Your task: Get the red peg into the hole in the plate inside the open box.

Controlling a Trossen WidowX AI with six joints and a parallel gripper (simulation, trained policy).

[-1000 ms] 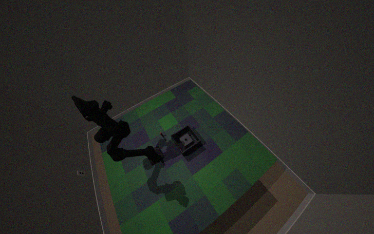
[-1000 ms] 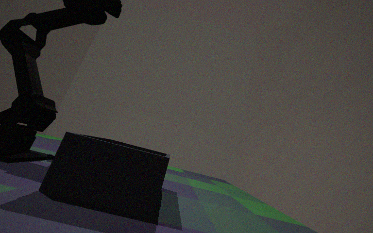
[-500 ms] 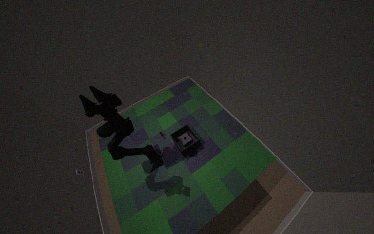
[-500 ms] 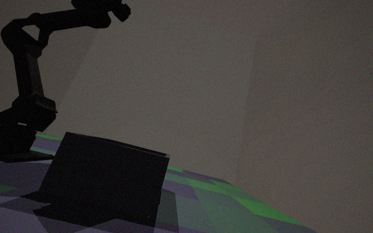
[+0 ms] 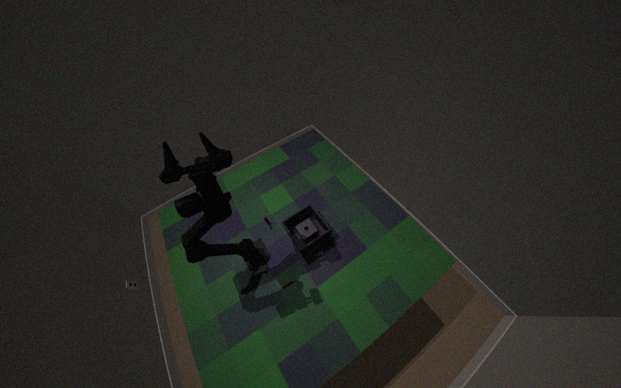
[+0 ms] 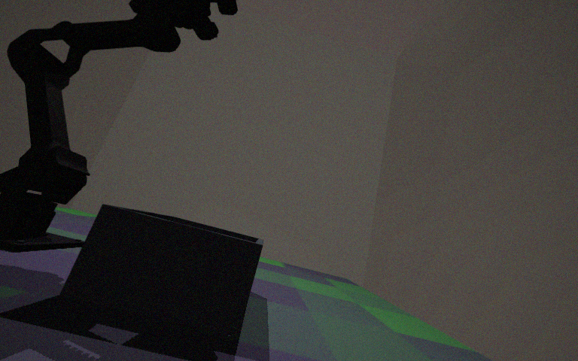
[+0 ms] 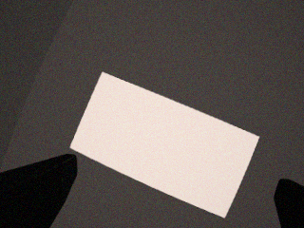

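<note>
The red peg lies 680 mm below my gripper tip, 70 mm ahead of it and 50 mm to the left of it. The rest, counted from my gripper tip: dark box 700 mm below, 190 mm ahead, 160 mm to the right; then light grey plate 680 mm below, 190 mm ahead, 160 mm to the right.
</note>
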